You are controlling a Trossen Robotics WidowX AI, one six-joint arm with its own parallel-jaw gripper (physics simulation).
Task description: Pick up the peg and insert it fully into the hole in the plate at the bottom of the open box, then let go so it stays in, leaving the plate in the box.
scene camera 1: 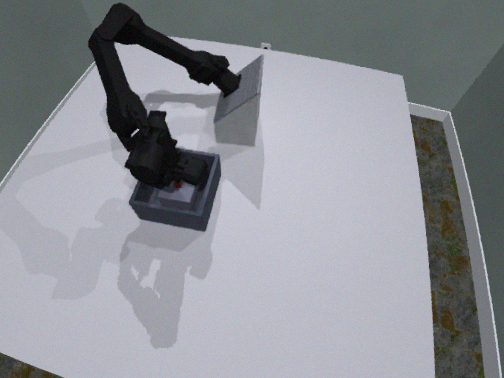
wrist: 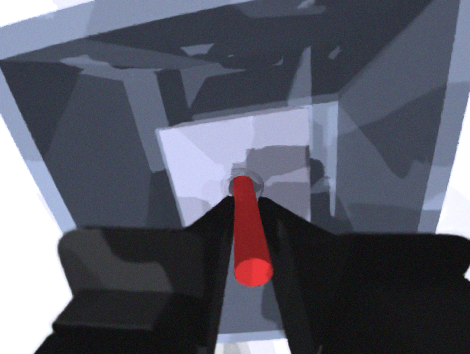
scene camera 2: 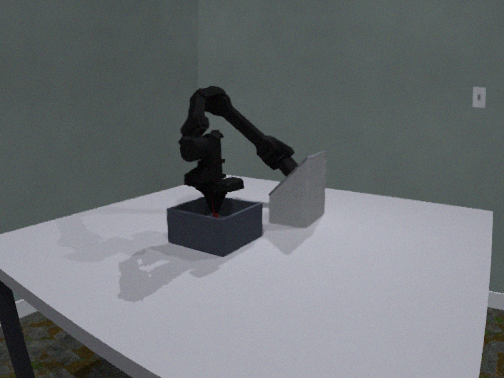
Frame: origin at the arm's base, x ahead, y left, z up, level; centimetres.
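Seen in the pictures: gripper, between the fingertips: [scene camera 1: 176, 180] [wrist: 245, 204] [scene camera 2: 214, 212]; arm's base, origin of its link: [scene camera 1: 232, 86] [scene camera 2: 295, 175].
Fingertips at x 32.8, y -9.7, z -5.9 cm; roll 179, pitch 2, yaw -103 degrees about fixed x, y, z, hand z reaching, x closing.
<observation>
Pixels of each thing's middle, then the offset from my fingertips to it. "spot": a spot on its surface instead. Level surfaces: height alone.
- red peg, middle of its body: [wrist: 246, 212] [scene camera 1: 176, 179] [scene camera 2: 215, 210] dx -0.2, dy +0.0, dz +0.5 cm
- hole, a spot on its surface: [wrist: 230, 187] spot: dx -0.1, dy +1.1, dz -3.0 cm
- pale square plate, middle of its body: [wrist: 241, 175] [scene camera 1: 179, 189] dx +0.1, dy +0.2, dz -4.5 cm
- open blue-grey box, middle of its body: [wrist: 241, 183] [scene camera 2: 215, 222] [scene camera 1: 179, 187] dx +0.1, dy +0.2, dz -3.0 cm
- white table, height of its surface: dz -7.9 cm
The red peg [wrist: 250, 230] [scene camera 1: 178, 184] [scene camera 2: 215, 215] is held between the fingers of my gripper [wrist: 245, 204], which is shut on it inside the box's opening. In the wrist view the peg's far end overlaps the hole [wrist: 230, 187] in the plate; I cannot tell whether the tip has entered it. The pale square plate [wrist: 205, 150] [scene camera 1: 176, 196] lies on the bottom of the open blue-grey box [scene camera 1: 172, 221] [scene camera 2: 195, 236] [wrist: 400, 125]. In scene camera 2 the box's near walls hide the plate.
A grey slant-topped block [scene camera 1: 236, 131] [scene camera 2: 299, 200] stands on the white table [scene camera 1: 325, 225] [scene camera 2: 350, 280], behind and to the right of the box, with the arm's base end on its sloped face. The box's raised walls surround the fingers.
</observation>
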